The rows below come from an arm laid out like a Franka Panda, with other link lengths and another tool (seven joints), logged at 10 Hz.
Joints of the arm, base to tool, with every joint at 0 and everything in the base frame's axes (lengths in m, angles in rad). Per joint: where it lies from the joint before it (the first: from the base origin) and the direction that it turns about. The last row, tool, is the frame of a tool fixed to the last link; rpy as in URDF.
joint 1: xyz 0 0 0.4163 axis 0 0 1
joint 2: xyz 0 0 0 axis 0 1 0
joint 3: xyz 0 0 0.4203 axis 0 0 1
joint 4: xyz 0.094 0 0 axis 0 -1 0
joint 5: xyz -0.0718 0 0.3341 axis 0 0 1
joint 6: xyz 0 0 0 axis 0 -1 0
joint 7: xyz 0.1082 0 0 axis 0 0 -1
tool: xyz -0.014 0.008 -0.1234 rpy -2.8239 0 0.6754
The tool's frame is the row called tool.
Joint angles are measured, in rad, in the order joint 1, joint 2, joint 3, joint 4, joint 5, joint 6, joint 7. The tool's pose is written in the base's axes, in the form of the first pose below.
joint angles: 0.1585 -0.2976 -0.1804 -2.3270 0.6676 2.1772 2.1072
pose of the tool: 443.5 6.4 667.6 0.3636 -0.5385 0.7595 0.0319
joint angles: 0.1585 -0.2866 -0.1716 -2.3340 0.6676 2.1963 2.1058
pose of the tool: 446.4 9.3 661.6 0.3601 -0.5397 0.7604 0.0284
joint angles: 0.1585 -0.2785 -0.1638 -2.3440 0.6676 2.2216 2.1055
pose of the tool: 448.5 10.9 655.9 0.3579 -0.5392 0.7620 0.0227
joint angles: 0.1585 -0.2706 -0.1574 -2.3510 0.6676 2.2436 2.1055
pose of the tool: 450.8 12.0 651.5 0.3562 -0.5386 0.7634 0.0173
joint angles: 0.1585 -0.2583 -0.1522 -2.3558 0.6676 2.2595 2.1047
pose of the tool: 453.9 13.4 645.5 0.3524 -0.5388 0.7650 0.0147
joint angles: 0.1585 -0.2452 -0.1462 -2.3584 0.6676 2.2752 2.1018
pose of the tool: 457.4 15.2 640.1 0.3493 -0.5402 0.7655 0.0116
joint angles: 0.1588 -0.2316 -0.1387 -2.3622 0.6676 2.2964 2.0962
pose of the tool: 461.2 17.4 634.5 0.3470 -0.5425 0.7650 0.0066
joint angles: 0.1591 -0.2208 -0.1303 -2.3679 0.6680 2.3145 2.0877
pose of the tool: 463.6 20.3 628.9 0.3448 -0.5466 0.7631 0.0028
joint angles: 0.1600 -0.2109 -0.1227 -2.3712 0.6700 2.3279 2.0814
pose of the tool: 465.8 23.5 624.4 0.3430 -0.5500 0.7615 0.0007
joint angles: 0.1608 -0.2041 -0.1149 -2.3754 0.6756 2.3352 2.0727
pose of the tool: 466.6 27.3 620.3 0.3419 -0.5538 0.7592 0.0015
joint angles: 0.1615 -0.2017 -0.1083 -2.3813 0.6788 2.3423 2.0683
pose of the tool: 466.1 30.3 617.3 0.3410 -0.5563 0.7578 0.0016
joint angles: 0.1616 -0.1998 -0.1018 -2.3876 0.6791 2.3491 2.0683
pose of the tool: 465.3 32.9 614.3 0.3389 -0.5580 0.7575 0.0014
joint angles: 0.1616 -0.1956 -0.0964 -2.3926 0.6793 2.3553 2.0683
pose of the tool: 465.3 35.0 610.8 0.3363 -0.5594 0.7576 0.0014
